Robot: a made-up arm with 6 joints.
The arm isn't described. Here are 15 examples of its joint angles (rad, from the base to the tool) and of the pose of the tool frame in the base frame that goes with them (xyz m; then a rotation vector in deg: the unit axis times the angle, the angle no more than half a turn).
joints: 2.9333 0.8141 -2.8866 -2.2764 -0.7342 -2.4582
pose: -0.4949 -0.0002 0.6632 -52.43 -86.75 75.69
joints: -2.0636 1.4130 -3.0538 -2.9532 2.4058 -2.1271
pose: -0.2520 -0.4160 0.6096 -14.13 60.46 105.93
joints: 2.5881 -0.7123 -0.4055 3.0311 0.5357 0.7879
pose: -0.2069 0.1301 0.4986 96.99 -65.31 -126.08
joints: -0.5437 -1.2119 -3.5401 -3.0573 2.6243 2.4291
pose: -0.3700 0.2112 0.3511 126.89 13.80 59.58
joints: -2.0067 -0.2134 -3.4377 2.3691 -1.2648 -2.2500
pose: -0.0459 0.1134 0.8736 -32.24 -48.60 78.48
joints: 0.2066 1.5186 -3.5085 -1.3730 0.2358 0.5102
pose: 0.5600 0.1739 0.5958 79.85 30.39 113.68
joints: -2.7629 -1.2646 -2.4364 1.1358 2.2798 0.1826
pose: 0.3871 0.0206 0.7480 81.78 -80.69 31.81
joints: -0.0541 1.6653 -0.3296 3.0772 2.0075 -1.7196
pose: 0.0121 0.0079 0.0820 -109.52 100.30 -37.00
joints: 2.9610 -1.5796 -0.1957 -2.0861 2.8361 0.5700
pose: 0.1162 0.0784 0.6043 116.50 32.01 113.15
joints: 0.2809 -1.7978 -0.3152 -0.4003 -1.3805 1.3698
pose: -0.1845 -0.0038 0.6478 6.56 -32.10 -91.61
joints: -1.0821 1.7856 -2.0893 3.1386 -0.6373 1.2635
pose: 0.1221 -0.2304 0.0004 -148.29 -62.58 2.57
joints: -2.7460 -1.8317 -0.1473 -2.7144 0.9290 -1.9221
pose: -0.0652 -0.0110 0.6299 -28.45 -4.12 103.16
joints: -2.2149 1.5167 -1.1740 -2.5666 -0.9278 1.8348
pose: -0.0122 -0.1402 0.1493 -78.15 79.23 -25.54
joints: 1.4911 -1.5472 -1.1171 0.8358 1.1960 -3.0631
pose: -0.0589 -0.0878 0.8059 -89.62 69.15 114.53
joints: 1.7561 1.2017 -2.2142 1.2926 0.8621 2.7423
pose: -0.1401 0.6048 0.2908 82.73 -107.33 -64.56
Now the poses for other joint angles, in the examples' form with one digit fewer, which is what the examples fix.
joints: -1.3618 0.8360 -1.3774 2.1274 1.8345 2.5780
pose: 0.207 -0.460 0.341 62.6 31.9 97.5
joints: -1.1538 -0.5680 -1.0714 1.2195 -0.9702 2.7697
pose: -0.057 -0.187 0.775 74.3 -0.9 -52.4
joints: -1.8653 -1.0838 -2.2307 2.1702 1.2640 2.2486
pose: 0.169 0.336 0.923 -50.7 61.3 -33.4
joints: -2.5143 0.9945 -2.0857 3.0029 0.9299 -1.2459
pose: -0.511 -0.377 0.411 -40.1 -72.5 124.5
